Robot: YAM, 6 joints.
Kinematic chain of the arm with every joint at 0, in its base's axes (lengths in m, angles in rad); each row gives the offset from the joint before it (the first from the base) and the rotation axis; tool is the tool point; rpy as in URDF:
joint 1: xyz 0 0 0.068 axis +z
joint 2: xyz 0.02 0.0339 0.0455 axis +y
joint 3: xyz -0.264 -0.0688 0 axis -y
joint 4: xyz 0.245 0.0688 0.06 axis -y
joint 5: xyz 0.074 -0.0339 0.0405 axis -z
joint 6: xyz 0.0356 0 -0.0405 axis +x
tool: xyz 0 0 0 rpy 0 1.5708 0
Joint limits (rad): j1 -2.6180..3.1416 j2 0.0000..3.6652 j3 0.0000..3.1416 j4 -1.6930..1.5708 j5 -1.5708..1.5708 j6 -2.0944..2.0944
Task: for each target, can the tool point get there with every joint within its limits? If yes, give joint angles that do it. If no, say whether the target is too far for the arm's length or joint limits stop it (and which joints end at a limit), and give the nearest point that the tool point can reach.
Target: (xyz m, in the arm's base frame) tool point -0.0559 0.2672 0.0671
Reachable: yes | joints 1.9015 2.2555 1.0943 -1.3503 1.2557 1.1578
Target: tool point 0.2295 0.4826 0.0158
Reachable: yes | joints 1.1529 2.9123 2.4669 -1.0298 0.4015 -1.7123
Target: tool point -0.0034 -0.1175 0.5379
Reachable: yes | joints -1.3141 0.8896 1.3633 0.1959 1.1912 1.7369
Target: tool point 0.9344 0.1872 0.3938
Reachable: no: too far | nearest point 0.6073 0.1217 0.2936 | short by 0.348 m
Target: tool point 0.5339 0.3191 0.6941
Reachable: no: too far | nearest point 0.4038 0.2414 0.5480 | short by 0.211 m
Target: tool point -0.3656 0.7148 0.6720
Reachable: no: too far | nearest point -0.2411 0.4714 0.4770 | short by 0.336 m
